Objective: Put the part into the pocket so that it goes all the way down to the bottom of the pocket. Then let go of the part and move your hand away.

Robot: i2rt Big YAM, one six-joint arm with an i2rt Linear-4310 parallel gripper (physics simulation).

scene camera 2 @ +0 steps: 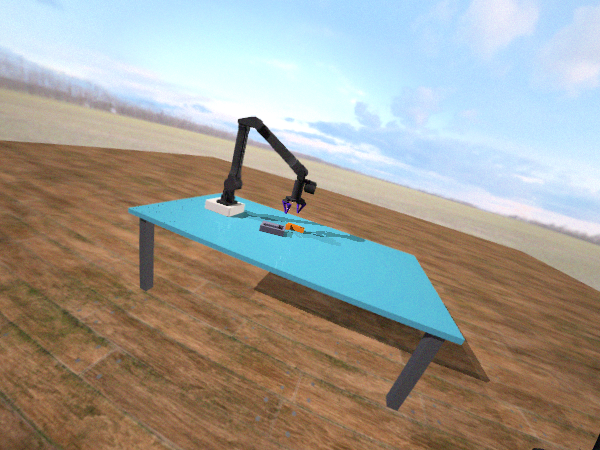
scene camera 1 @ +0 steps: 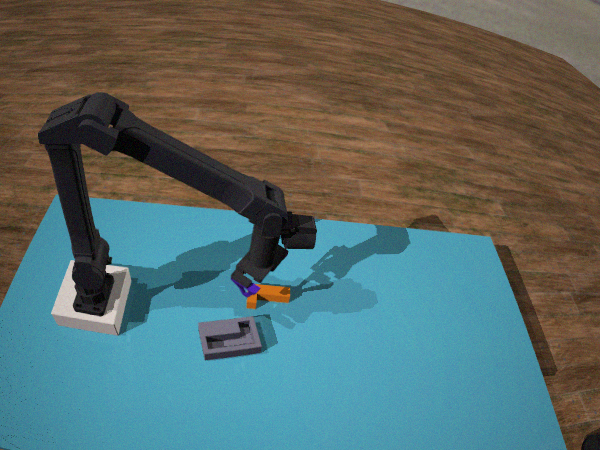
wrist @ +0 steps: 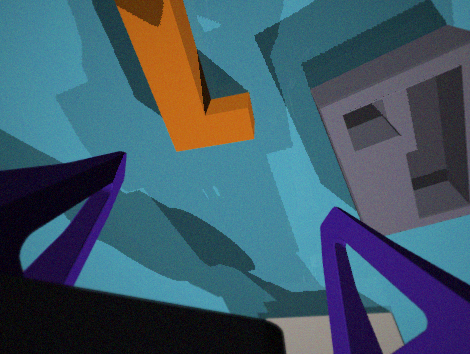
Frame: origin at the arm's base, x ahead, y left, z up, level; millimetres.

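Seen in the pictures: gripper, fingertip midpoint: (scene camera 2: 291, 213) (scene camera 1: 256, 282) (wrist: 232, 192); arm's base at its link origin: (scene camera 2: 227, 202) (scene camera 1: 94, 294).
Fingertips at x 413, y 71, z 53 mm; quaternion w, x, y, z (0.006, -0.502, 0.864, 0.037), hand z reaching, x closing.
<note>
Pixels of each thing's top centre, then the offset from my fingertips to it. Level surfaces: height alone.
- orange L-shaped part at its top centre: (wrist: 190, 69) (scene camera 1: 268, 294) (scene camera 2: 295, 226) 37 mm ahead, 25 mm left, 79 mm down
- grey block at its top centre: (wrist: 412, 164) (scene camera 1: 229, 334) (scene camera 2: 273, 225) 54 mm back, 113 mm right, 73 mm down
- blue table at its surface level: 109 mm down
The orange L-shaped part (scene camera 1: 276, 293) (scene camera 2: 296, 228) (wrist: 167, 100) lies flat on the table, beside the grey pocket block and apart from it. In the wrist view its short leg points toward the block. The grey block (scene camera 1: 216, 330) (scene camera 2: 271, 231) (wrist: 367, 175) has an empty L-shaped pocket open at the top. My gripper (scene camera 1: 250, 292) (scene camera 2: 293, 213) (wrist: 232, 192) is wide open and empty, pointing down above the table. In the wrist view the part is ahead of the fingertips and the block is beyond the right finger. In scene camera 1 a finger overlaps the part's left end; the other finger is hidden.
The white base block (scene camera 1: 62, 310) (scene camera 2: 212, 205) (wrist: 305, 332) carries the arm at the left of the blue table (scene camera 1: 375, 390) (scene camera 2: 360, 280). The table's far edge runs behind the arm. A dark object (scene camera 1: 592, 443) shows at the lower right corner, off the table.
</note>
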